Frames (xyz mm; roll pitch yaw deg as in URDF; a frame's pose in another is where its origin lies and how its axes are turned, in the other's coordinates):
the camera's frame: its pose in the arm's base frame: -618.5 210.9 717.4 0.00 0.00 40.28
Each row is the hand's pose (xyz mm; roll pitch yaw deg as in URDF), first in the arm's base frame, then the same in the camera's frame.
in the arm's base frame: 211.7 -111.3 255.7 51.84 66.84 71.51
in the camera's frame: 425.0 -782.5 -461.7 51.84 66.84 31.23
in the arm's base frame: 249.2 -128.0 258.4 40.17 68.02 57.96
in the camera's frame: 442.9 -819.5 -459.0 40.17 68.02 17.68
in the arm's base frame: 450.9 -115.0 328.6 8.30 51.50 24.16
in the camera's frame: 605.1 -940.0 -388.8 8.30 51.50 -16.12
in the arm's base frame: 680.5 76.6 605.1 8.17 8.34 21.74
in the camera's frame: 904.2 -942.3 -112.3 8.17 8.34 -18.54
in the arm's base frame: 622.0 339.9 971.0 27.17 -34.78 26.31
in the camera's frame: 1029.8 -703.6 253.6 27.17 -34.78 -13.97
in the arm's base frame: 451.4 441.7 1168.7 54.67 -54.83 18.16
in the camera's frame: 965.4 -515.6 451.3 54.67 -54.83 -22.12
